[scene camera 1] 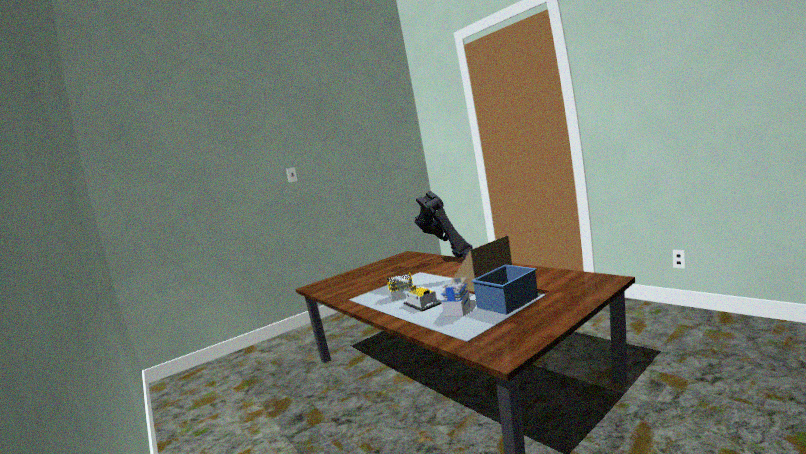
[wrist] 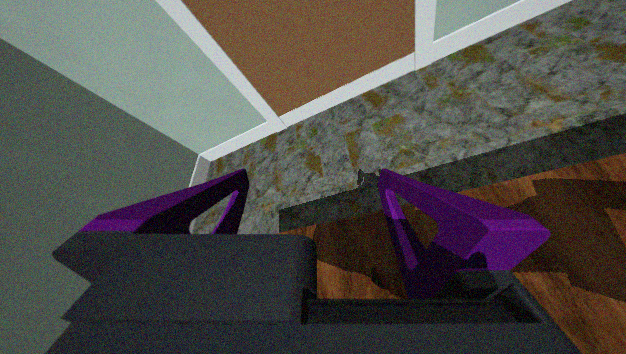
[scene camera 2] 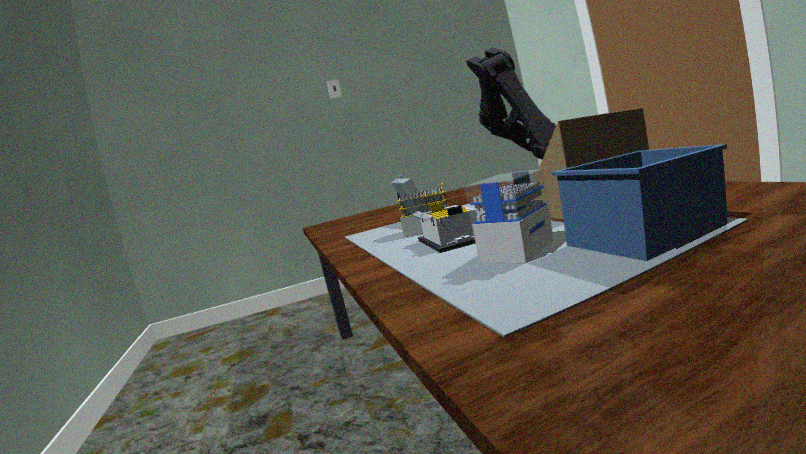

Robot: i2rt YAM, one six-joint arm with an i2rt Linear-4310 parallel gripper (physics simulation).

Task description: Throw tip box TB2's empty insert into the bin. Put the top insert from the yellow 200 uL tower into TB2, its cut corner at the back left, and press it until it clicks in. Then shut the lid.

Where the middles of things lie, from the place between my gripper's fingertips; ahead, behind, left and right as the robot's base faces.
I see my gripper 65 cm short of the blue-trimmed tower of inserts (scene camera 2: 510,215), 61 cm to the right of it and 9 cm above it. Round my hand: blue bin (scene camera 2: 639,205): 76 cm to the left, 50 cm ahead, 10 cm below.
